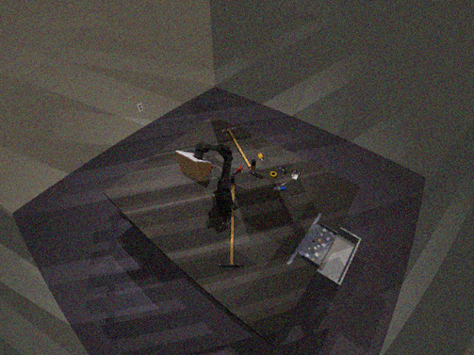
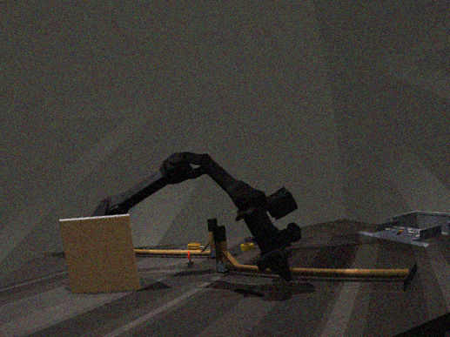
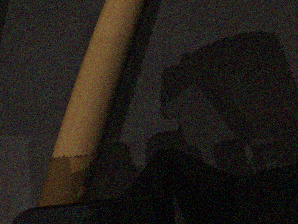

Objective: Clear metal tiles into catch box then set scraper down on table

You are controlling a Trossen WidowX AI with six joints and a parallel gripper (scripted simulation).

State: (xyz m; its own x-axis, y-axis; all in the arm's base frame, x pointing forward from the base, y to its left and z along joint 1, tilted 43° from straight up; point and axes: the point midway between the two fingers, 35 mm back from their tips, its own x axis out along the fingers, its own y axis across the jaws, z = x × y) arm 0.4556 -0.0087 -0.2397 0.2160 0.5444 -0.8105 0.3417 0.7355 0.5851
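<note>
My gripper tip is 40 mm short of the long scraper, 20 mm to the right of it and 50 mm below it. Round my gripper tip: red-handled tool 260 mm behind, 370 mm to the left, 10 mm above; blue piece 90 mm ahead, 470 mm to the left; yellow ring 40 mm behind, 540 mm to the left.
</note>
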